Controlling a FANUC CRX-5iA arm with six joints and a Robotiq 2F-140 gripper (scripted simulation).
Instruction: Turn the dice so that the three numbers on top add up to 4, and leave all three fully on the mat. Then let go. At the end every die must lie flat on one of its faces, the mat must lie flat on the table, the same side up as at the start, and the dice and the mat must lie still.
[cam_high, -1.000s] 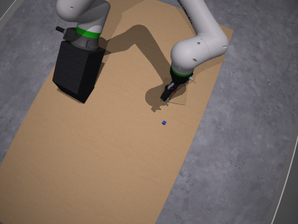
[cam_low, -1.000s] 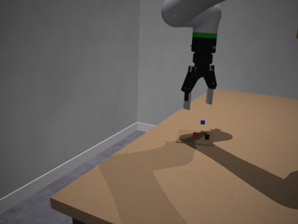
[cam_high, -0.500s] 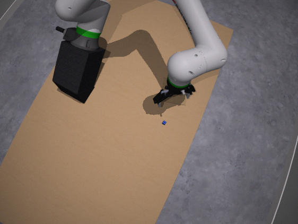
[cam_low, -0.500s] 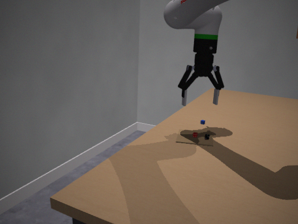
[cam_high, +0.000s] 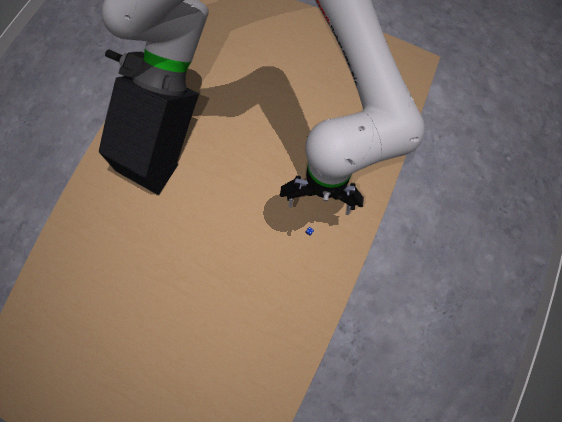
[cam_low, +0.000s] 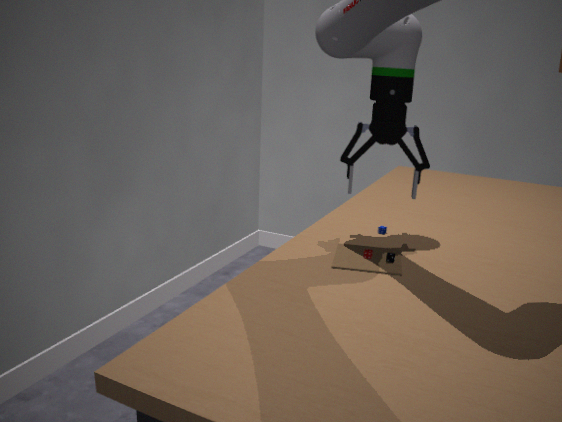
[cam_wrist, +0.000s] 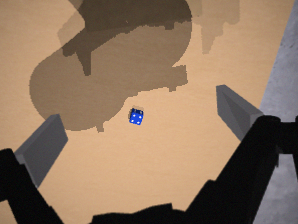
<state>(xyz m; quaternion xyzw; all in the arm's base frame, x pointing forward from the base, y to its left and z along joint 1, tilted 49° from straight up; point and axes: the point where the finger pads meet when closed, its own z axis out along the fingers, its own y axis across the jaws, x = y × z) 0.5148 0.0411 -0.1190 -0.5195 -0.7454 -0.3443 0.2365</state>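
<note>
The blue die is 50 mm to the right of my hand and 110 mm below it. The rest, counted from my hand: red die: 30 mm behind, 140 mm to the left, 100 mm below; black die: 80 mm behind, 130 mm to the left, 100 mm below; tan mat: 30 mm behind, 140 mm to the left, 110 mm below.
</note>
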